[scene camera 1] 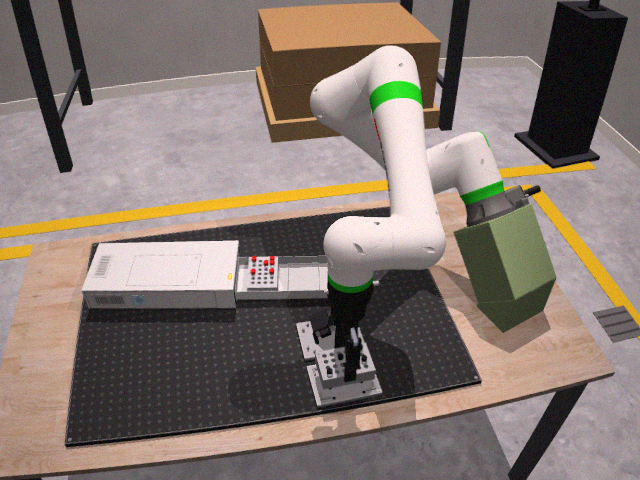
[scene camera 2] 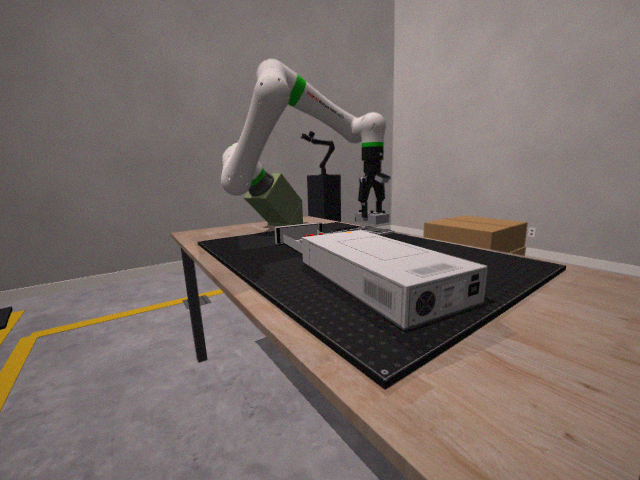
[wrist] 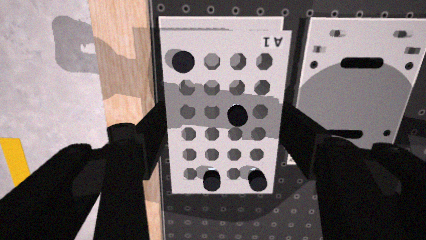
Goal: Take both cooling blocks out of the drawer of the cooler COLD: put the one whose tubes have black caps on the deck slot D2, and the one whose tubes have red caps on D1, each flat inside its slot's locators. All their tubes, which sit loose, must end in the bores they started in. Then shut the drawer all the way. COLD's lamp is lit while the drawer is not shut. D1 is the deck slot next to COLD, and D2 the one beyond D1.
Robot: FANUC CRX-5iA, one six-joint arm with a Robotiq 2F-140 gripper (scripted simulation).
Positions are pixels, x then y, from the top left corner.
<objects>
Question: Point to a white cooler COLD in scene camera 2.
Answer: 408, 285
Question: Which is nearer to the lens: the white cooler COLD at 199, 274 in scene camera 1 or the cooling block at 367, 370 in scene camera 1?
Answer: The cooling block.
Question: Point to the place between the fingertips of the gripper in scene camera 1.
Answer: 344, 364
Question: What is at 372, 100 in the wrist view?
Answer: A slot D1.
</objects>
